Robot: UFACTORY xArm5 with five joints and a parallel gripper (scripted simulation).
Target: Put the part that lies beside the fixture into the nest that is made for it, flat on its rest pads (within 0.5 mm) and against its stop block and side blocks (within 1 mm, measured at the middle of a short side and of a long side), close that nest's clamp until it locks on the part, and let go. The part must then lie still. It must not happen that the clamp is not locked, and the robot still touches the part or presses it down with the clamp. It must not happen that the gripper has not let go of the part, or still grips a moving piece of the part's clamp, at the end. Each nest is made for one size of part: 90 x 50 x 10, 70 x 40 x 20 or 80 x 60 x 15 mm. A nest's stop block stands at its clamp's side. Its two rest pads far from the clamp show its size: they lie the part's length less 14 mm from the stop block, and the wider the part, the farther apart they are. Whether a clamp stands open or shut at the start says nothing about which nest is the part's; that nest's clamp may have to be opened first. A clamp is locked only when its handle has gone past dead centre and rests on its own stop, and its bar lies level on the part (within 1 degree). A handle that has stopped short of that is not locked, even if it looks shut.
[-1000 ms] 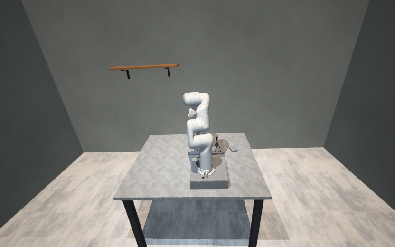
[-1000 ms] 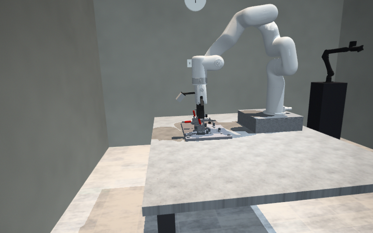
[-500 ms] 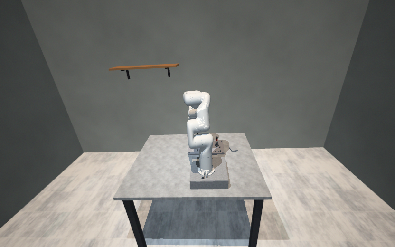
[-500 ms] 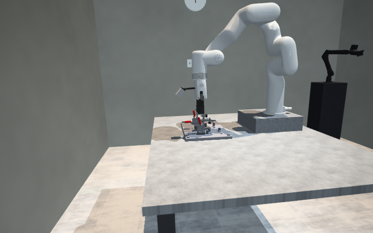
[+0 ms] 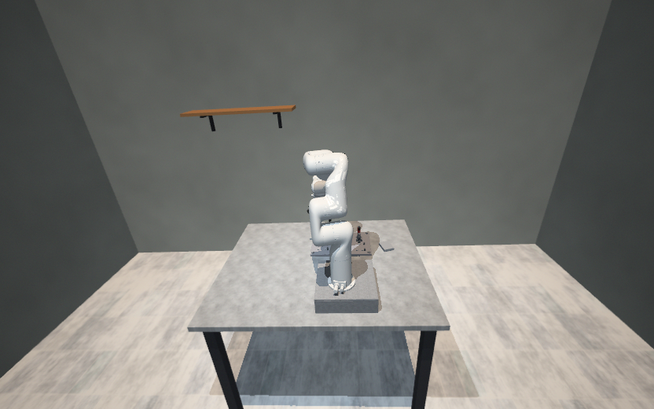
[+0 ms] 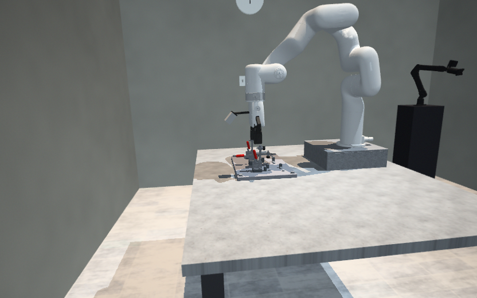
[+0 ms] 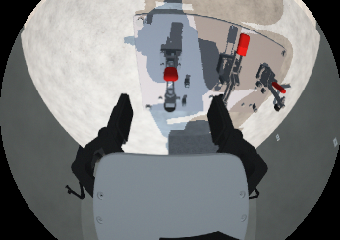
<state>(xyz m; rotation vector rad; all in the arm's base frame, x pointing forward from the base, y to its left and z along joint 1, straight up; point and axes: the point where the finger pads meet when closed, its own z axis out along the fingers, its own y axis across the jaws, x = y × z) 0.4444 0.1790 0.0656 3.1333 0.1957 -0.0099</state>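
My hand is 380 mm to the left of the grey block part, 140 mm above it and 20 mm past it. From my hand the other things lie so: grey fixture plate: 140 mm below, 110 mm to the right, 20 mm behind.
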